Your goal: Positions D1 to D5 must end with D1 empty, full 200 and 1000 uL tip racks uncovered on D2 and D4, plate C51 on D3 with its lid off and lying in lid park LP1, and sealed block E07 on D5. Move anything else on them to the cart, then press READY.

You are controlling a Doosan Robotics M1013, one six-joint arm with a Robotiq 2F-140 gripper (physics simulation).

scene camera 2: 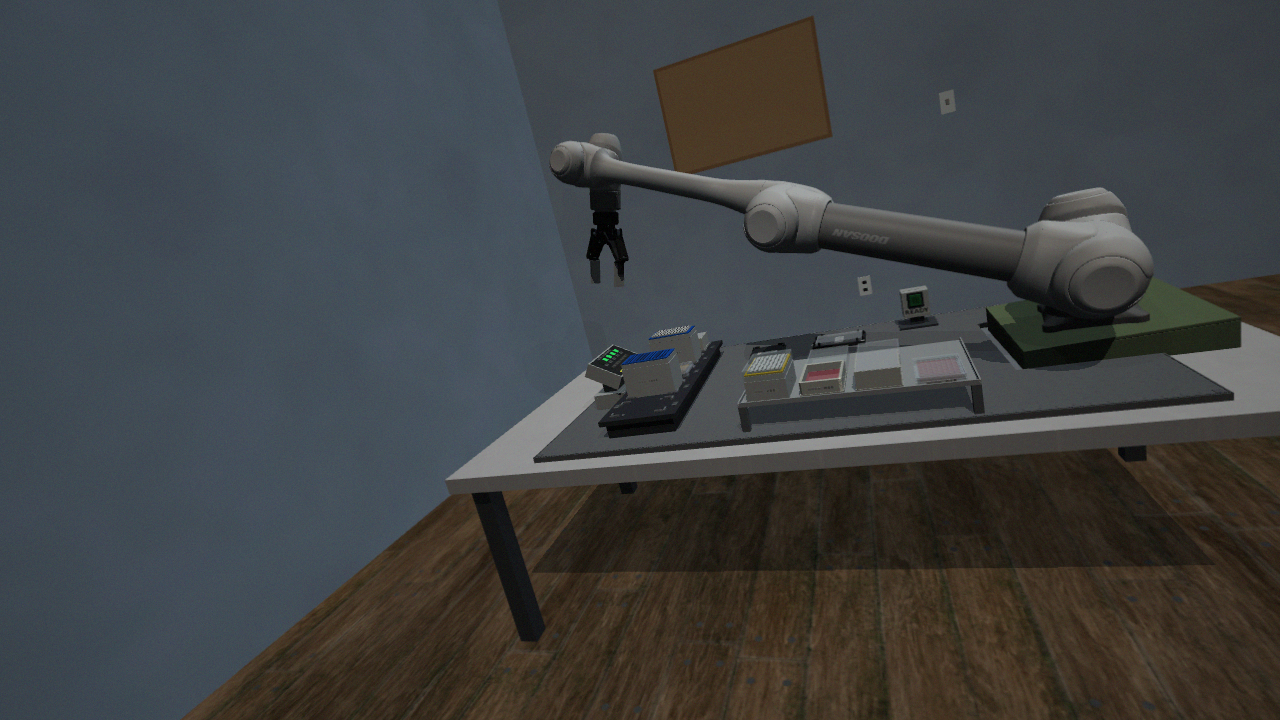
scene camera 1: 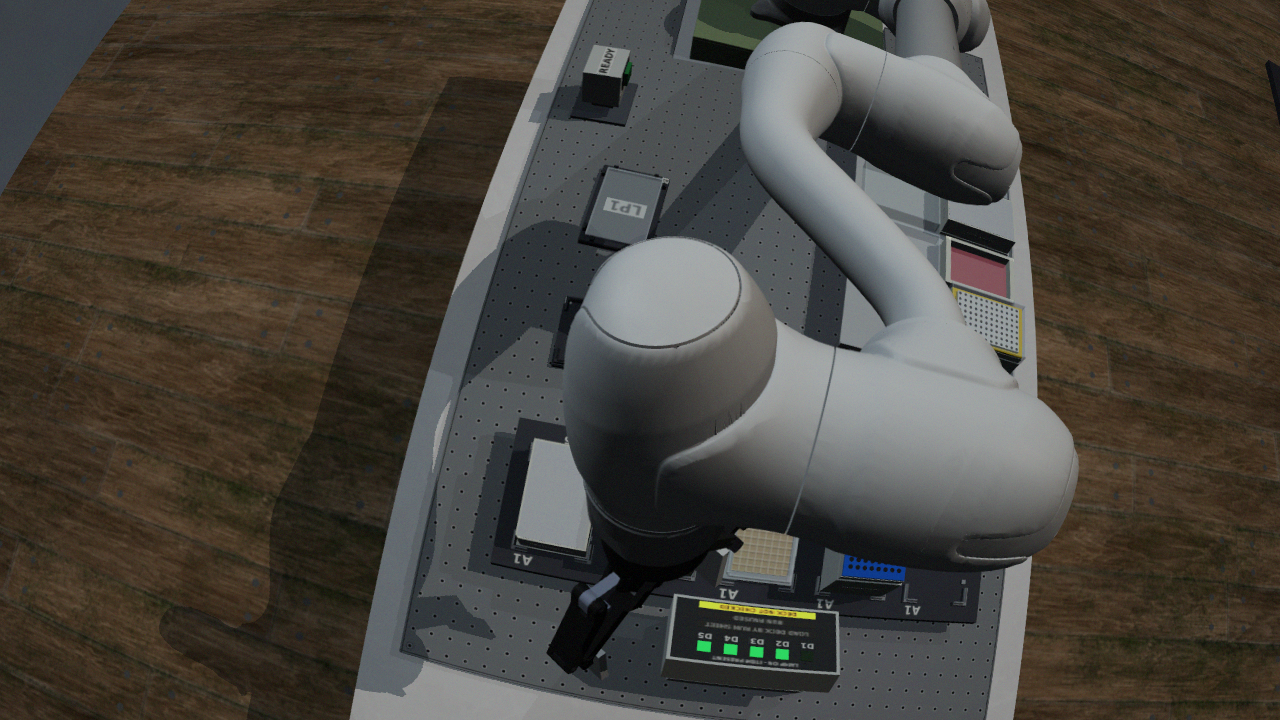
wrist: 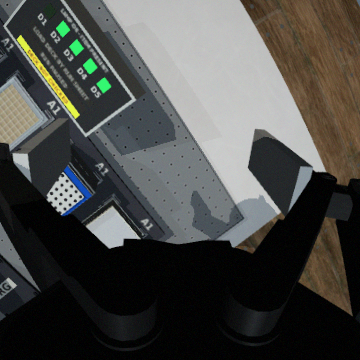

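Where they show: gripper, fingertip midpoint: [scene camera 2: 607, 285] [scene camera 1: 650, 621] [wrist: 162, 143]; arm's base, origin of the base link: [scene camera 1: 805, 7].
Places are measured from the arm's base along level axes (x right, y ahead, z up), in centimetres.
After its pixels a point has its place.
Observation:
My gripper [scene camera 1: 660, 607] @[x -11.2, y 116.0, z 26.8 cm] [scene camera 2: 606, 273] @[x -11.2, y 116.0, z 26.8 cm] [wrist: 162, 143] @[x -11.2, y 116.0, z 26.8 cm] is open and empty, high above the deck's D5 end and the table edge. A white block [scene camera 1: 553, 497] @[x 4.1, y 102.8, z 4.2 cm] [wrist: 114, 227] @[x 1.7, y 106.1, z 4.2 cm] sits on D5. A blue-rimmed rack with a white dotted top [scene camera 2: 673, 333] @[x -11.4, y 97.4, z 9.6 cm] [wrist: 65, 192] @[x -7.7, y 103.6, z 9.8 cm] sits on D4, hidden by the arm in scene view 1. A tan-welled plate [scene camera 1: 760, 553] @[x -20.8, y 99.5, z 1.4 cm] [wrist: 17, 112] @[x -20.7, y 100.0, z 0.9 cm] is on D3. A rack with a blue top and dark holes [scene camera 1: 872, 566] @[x -33.3, y 99.0, z 9.4 cm] [scene camera 2: 651, 371] @[x -36.6, y 92.0, z 6.3 cm] is on D2. D1 is empty. Lid park LP1 [scene camera 1: 626, 207] @[x 12.8, y 58.0, z -2.9 cm] [scene camera 2: 839, 338] @[x 11.2, y 57.0, z -2.9 cm] holds no lid. The READY box [scene camera 1: 606, 73] @[x 23.7, y 40.5, z 5.7 cm] [scene camera 2: 914, 302] @[x 21.0, y 37.3, z 2.7 cm] stands farther back.
The status panel [scene camera 1: 751, 640] @[x -23.0, y 111.4, z 7.2 cm] [scene camera 2: 611, 365] @[x -28.5, y 109.3, z 6.6 cm] [wrist: 70, 65] @[x -22.4, y 111.0, z 6.8 cm] has lamps D2 to D5 green and reads DECK NOT CHECKED. The cart bears a yellow-rimmed rack [scene camera 1: 987, 322] @[x -41.2, y 60.5, z 8.3 cm] [scene camera 2: 768, 376] @[x -47.8, y 57.8, z 6.6 cm], a red-topped item [scene camera 1: 978, 270] @[x -40.0, y 48.2, z 2.8 cm] [scene camera 2: 821, 376] @[x -38.7, y 49.8, z 2.8 cm], a white block [scene camera 2: 877, 368] @[x -43.7, y 37.5, z 5.4 cm] and a pink plate [scene camera 2: 939, 368] @[x -38.9, y 27.3, z 2.9 cm].

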